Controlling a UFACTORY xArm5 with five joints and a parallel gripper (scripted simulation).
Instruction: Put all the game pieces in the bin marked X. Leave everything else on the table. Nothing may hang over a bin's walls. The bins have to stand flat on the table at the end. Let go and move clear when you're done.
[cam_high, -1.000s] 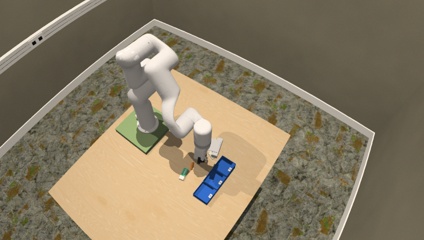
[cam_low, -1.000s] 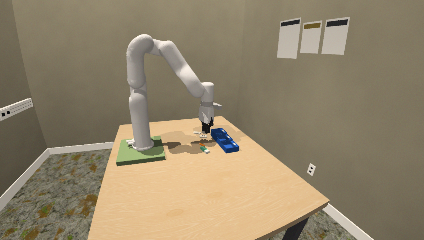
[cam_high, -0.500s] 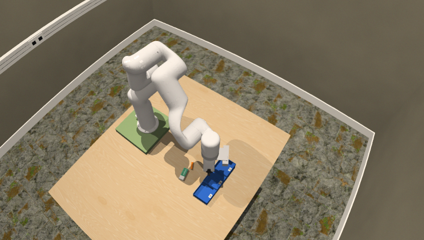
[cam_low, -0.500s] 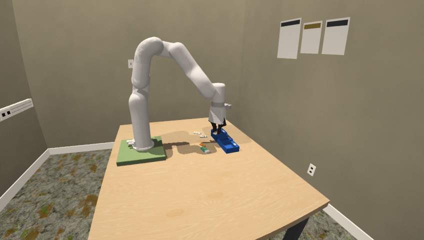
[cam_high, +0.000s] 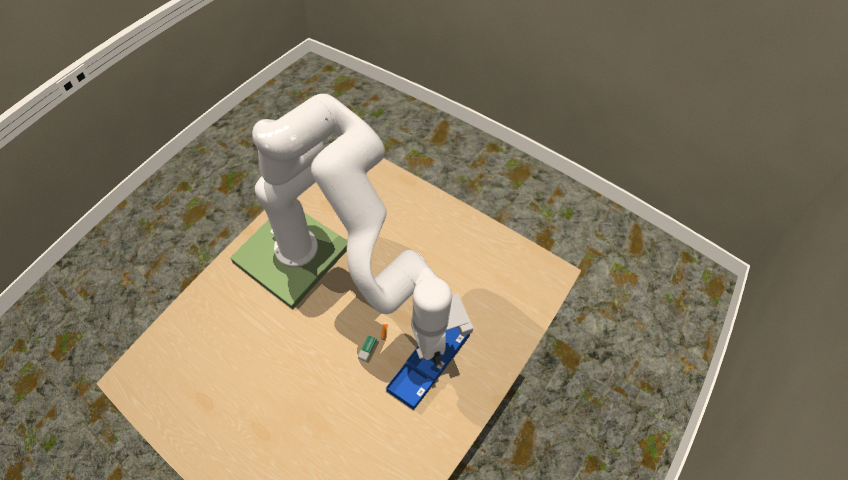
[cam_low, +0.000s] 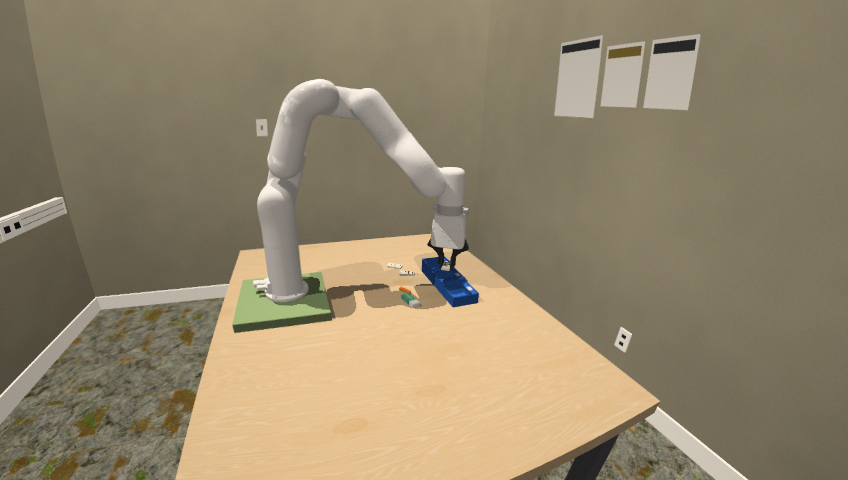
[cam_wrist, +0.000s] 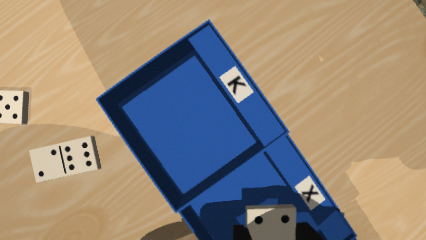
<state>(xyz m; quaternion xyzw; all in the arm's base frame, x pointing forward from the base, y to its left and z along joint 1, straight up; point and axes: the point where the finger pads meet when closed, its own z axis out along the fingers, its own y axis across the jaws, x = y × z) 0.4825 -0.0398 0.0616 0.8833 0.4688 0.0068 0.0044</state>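
My hand is 70 mm above the bin and 10 mm short of it. The rest, counted from my hand: orange battery 140 mm behind, 80 mm below; then green-and-white item 140 mm behind, 80 mm below, 70 mm to the right.
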